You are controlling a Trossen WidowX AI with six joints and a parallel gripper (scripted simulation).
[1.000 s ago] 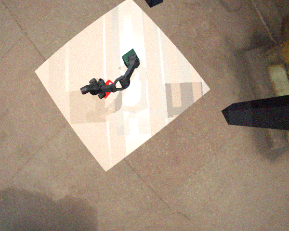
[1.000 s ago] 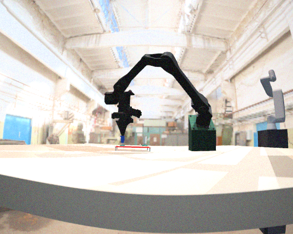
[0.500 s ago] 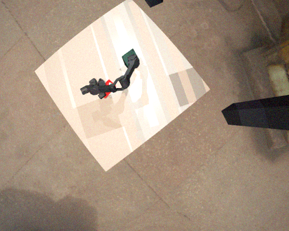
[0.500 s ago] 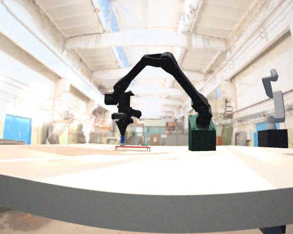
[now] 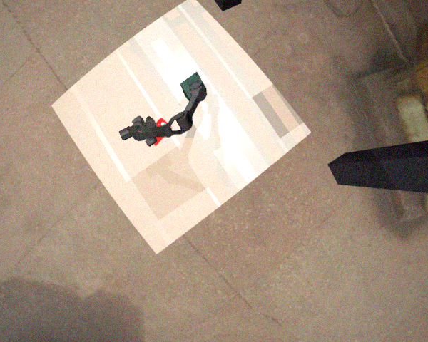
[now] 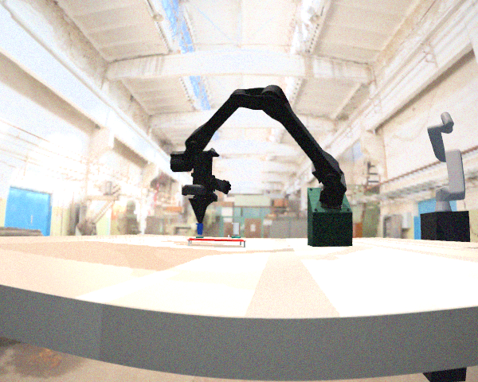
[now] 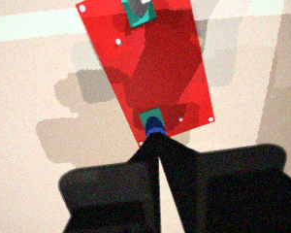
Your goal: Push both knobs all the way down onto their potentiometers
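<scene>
Now: gripper tip 10 mm above the blue knob. From my gripper tip the other things lie so: pale grey knob (100 mm behind, 10 mm to the right, 10 mm below).
</scene>
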